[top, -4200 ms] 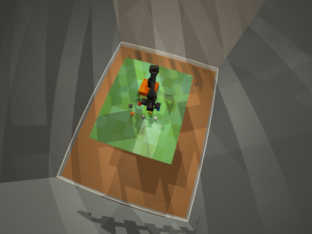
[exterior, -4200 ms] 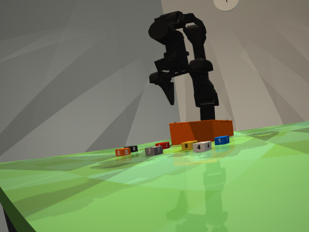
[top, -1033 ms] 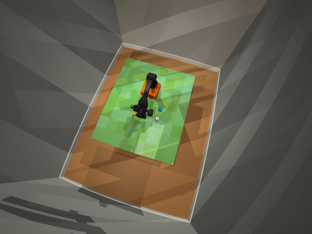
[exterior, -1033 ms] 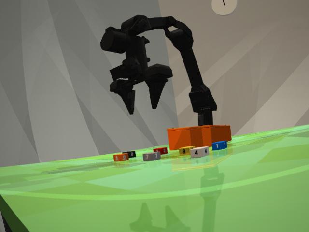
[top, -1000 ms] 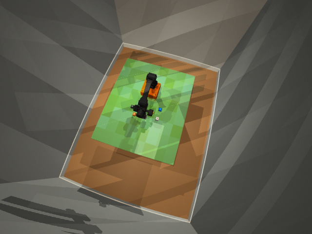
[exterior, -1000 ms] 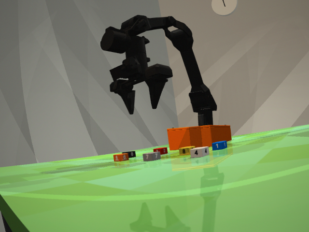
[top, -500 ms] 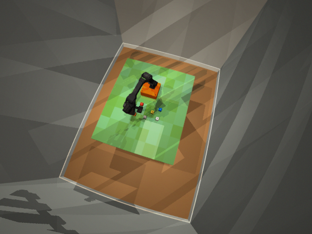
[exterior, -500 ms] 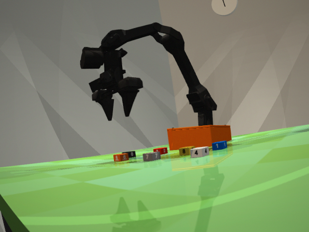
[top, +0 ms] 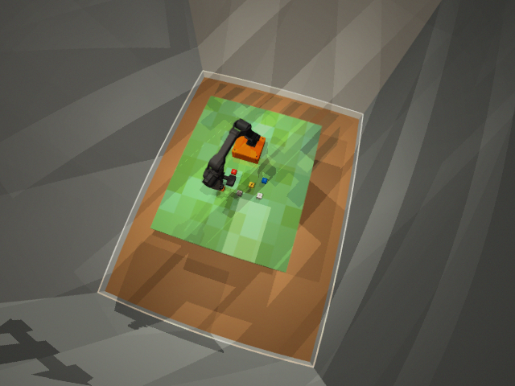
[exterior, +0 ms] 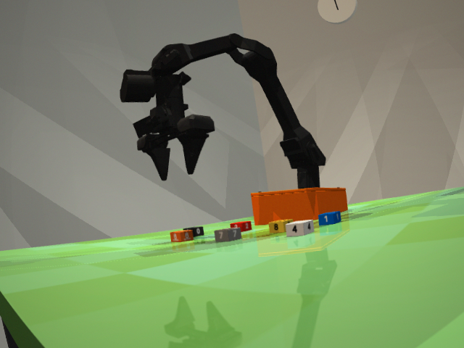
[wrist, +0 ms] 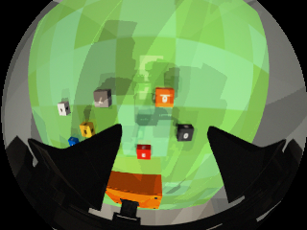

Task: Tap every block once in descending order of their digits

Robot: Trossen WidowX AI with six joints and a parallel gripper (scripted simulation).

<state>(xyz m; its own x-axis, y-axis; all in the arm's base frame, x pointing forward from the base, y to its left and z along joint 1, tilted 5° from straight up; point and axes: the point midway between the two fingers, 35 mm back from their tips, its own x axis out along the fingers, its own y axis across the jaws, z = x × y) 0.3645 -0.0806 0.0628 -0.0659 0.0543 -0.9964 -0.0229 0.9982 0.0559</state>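
Now: gripper tip 170 mm to the right of the yellow block marked 8, 110 mm above it and 90 mm past it. From my gripper tip the other things lie so: black 0 block (110 mm below, 70 mm behind, 60 mm to the right); orange block (110 mm below, 10 mm to the right); grey 7 block (110 mm to the left, 110 mm below, 10 mm behind).
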